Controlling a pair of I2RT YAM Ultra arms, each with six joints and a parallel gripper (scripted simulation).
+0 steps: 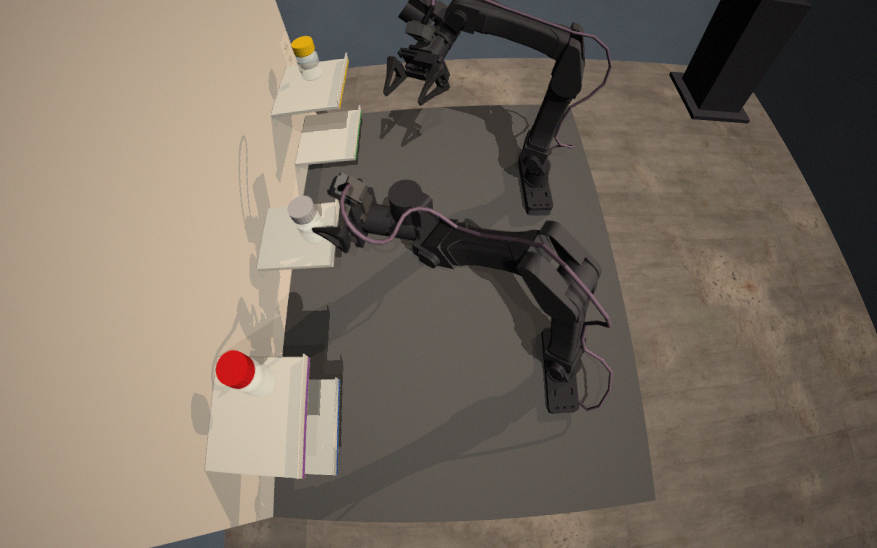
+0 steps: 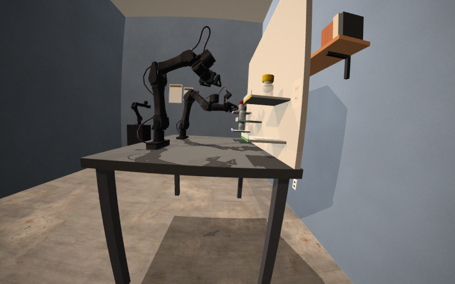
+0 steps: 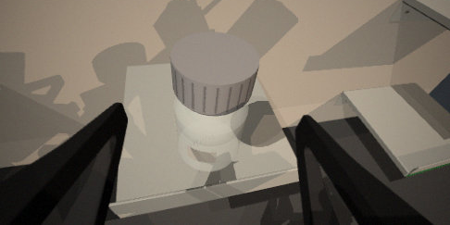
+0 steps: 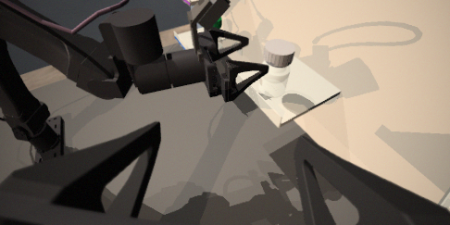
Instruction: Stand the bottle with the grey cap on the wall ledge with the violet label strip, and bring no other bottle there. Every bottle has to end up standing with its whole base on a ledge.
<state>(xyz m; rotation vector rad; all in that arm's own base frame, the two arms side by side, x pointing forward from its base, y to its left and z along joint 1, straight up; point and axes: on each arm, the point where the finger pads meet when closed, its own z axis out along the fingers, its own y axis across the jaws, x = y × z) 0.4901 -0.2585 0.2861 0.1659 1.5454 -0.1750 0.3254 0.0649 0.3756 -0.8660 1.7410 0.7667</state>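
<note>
Right now my left hand is 5 cm short of the grey-cap bottle, 5 cm above it and 1 cm to the left of it. Also, from my left hand: red-cap bottle (33 cm to the left, 8 cm ahead, 5 cm above); then green-capped bottle (34 cm to the left, 15 cm below, 9 cm ahead); then beige wall (19 cm ahead, 15 cm above).
</note>
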